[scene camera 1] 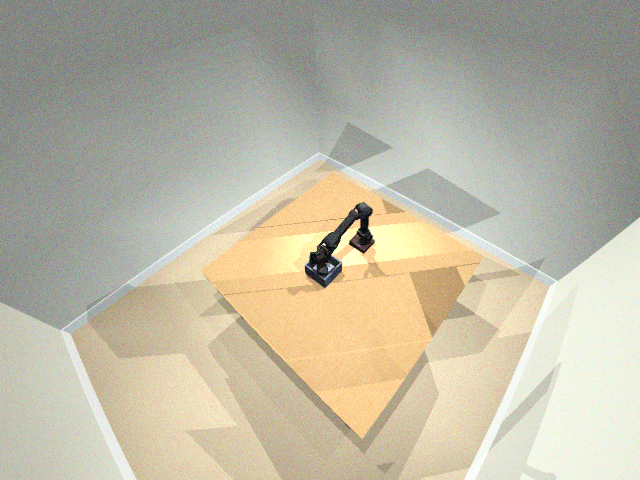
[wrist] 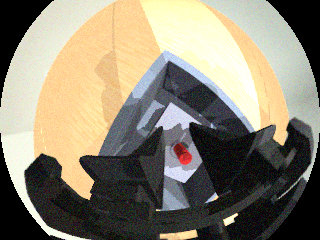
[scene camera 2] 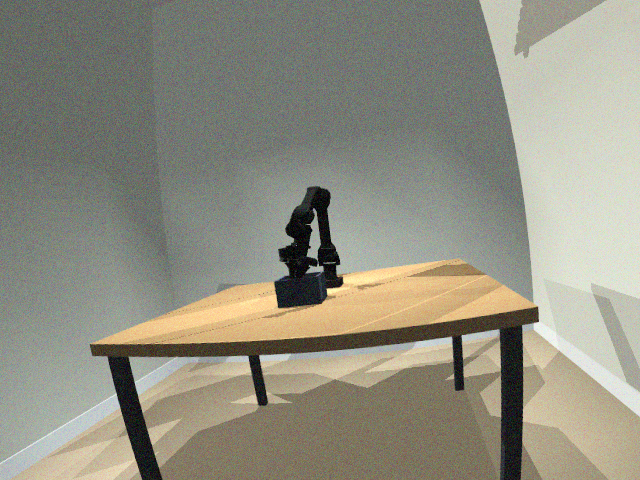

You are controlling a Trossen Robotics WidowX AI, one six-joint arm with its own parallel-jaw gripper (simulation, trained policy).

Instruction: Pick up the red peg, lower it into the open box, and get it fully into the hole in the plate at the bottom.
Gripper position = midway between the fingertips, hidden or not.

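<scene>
Visible: a dark box (scene camera 2: pixel 311 289) and a pale plate (wrist: pixel 175 122). Scene camera 2 does not show the plate, hidden by the dark box. The gripper (scene camera 2: pixel 293 283) is visible as well; in the wrist view, the gripper (wrist: pixel 176 128) again.
</scene>
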